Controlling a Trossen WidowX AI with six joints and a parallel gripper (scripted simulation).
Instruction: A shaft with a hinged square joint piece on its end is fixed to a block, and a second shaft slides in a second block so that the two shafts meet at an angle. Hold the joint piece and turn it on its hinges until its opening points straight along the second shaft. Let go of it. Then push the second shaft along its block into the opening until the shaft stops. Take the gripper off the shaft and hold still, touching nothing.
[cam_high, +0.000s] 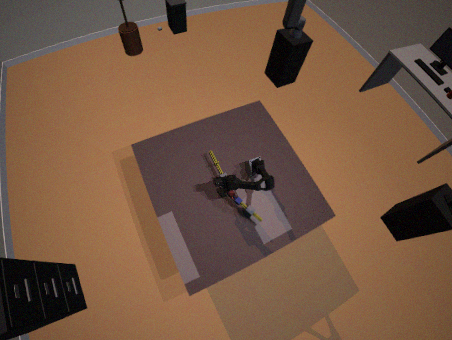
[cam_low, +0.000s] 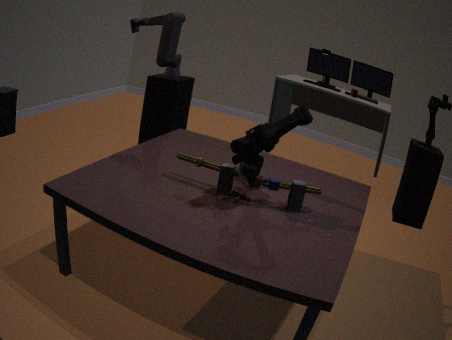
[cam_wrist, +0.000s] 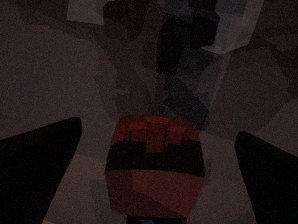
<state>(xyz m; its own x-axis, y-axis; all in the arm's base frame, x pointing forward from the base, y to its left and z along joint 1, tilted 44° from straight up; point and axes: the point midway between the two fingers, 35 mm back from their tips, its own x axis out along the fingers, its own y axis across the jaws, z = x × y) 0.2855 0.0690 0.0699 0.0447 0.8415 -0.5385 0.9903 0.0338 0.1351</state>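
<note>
The red square joint piece lies 2 cm to the left of my gripper tip and 2 cm above it.
</note>
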